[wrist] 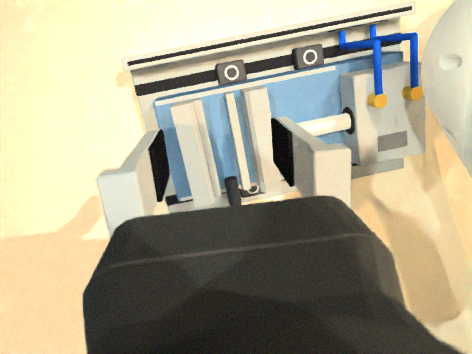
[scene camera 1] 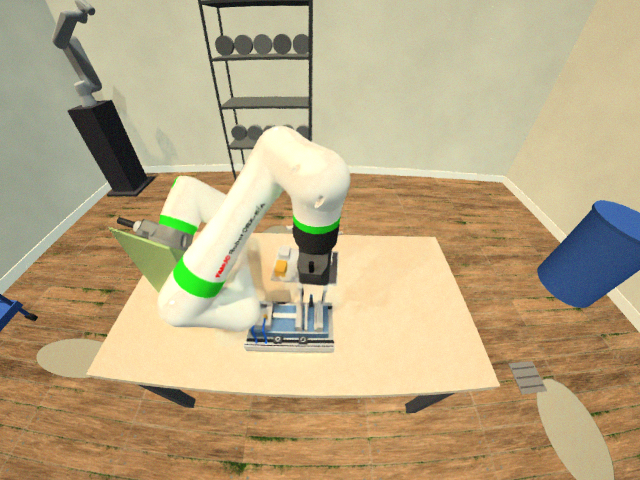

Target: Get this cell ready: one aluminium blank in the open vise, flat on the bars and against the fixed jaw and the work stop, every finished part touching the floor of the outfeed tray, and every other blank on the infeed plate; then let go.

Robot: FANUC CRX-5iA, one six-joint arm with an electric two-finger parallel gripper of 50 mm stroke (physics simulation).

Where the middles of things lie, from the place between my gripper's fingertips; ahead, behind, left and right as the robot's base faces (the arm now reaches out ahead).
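Scene:
From my hand, the blue vise base (wrist: pixel 315 96) is 80 mm behind, 40 mm to the left and 220 mm below. The white rod (wrist: pixel 340 122) sits 40 mm to the left of my hand, 90 mm behind it and 180 mm below it. And there is the grey actuator box (wrist: pixel 399 114), which I find 170 mm behind my hand, 40 mm to the left of it and 180 mm below it.

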